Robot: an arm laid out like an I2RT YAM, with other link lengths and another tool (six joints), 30 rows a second.
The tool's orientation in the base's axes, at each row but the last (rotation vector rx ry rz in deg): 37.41, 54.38, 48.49; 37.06, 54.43, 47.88; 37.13, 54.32, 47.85; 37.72, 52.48, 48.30; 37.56, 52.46, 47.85; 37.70, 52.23, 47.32; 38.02, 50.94, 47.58; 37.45, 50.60, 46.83; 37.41, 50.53, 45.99; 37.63, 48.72, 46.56; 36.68, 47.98, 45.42; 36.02, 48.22, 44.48
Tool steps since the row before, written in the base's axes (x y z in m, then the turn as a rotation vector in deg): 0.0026, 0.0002, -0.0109, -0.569, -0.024, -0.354; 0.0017, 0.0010, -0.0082, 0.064, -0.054, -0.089; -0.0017, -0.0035, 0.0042, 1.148, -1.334, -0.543; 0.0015, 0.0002, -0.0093, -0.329, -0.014, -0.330; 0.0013, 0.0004, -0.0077, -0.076, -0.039, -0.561; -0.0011, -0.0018, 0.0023, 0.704, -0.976, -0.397; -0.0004, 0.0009, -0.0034, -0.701, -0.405, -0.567; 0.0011, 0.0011, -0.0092, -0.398, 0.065, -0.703; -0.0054, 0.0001, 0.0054, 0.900, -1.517, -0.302; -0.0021, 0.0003, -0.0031, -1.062, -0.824, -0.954; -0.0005, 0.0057, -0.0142, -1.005, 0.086, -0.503; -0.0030, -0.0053, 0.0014, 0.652, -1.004, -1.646
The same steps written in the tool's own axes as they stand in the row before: 0.0056, -0.0094, -0.0025, -0.052, -0.107, -0.660; 0.0049, -0.0065, -0.0022, 0.014, -0.119, 0.024; -0.0053, 0.0020, 0.0008, -0.511, -1.502, 0.935; 0.0045, -0.0077, -0.0030, 0.009, -0.157, -0.439; 0.0040, -0.0063, -0.0025, 0.172, -0.435, -0.321; -0.0029, 0.0012, 0.0004, -0.401, -1.057, 0.573; 0.0020, -0.0021, -0.0021, -0.375, -0.418, -0.813; 0.0051, -0.0069, -0.0037, 0.186, -0.376, -0.694; -0.0042, 0.0060, -0.0020, -0.773, -1.354, 0.879; 0.0006, -0.0015, -0.0034, -0.745, -0.804, -1.231; 0.0100, -0.0074, -0.0089, -0.159, 0.019, -1.116; -0.0061, -0.0009, -0.0008, 0.152, -2.025, -0.134
